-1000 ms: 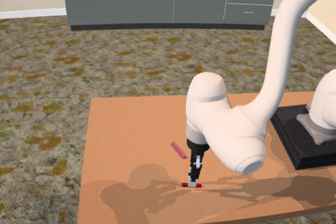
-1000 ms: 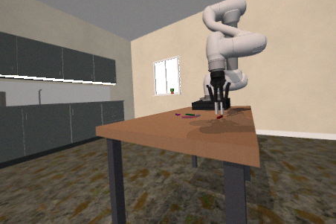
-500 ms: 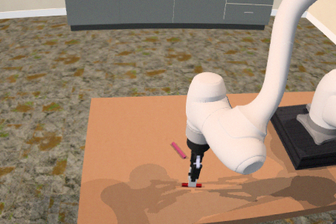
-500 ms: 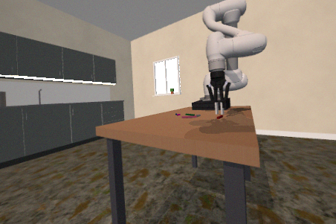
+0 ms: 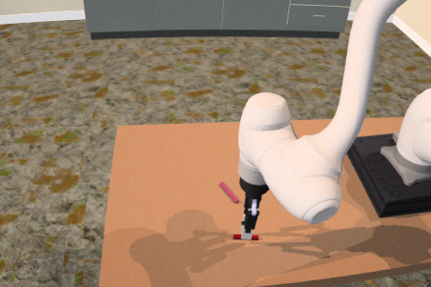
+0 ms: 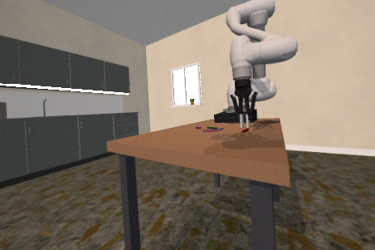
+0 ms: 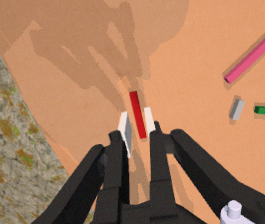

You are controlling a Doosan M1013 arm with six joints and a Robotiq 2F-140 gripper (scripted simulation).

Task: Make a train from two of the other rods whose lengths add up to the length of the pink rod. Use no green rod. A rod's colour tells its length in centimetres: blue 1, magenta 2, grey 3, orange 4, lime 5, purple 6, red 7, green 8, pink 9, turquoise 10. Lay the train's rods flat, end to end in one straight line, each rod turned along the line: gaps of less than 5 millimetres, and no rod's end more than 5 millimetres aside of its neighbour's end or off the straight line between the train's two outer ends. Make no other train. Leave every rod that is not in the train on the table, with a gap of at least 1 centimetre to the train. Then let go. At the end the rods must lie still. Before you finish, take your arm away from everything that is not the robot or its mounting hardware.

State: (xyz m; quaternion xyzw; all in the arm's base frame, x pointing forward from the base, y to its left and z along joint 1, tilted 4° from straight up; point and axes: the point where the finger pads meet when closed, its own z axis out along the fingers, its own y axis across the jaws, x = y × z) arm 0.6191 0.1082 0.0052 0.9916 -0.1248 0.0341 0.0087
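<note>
Now: hand 50 mm above the red rod. Also, from my hand: green rod (200 mm to the right, 90 mm behind, 50 mm below); short grey rod (140 mm to the right, 60 mm behind, 50 mm below); pink rod (180 mm to the right, 50 mm below).
</note>
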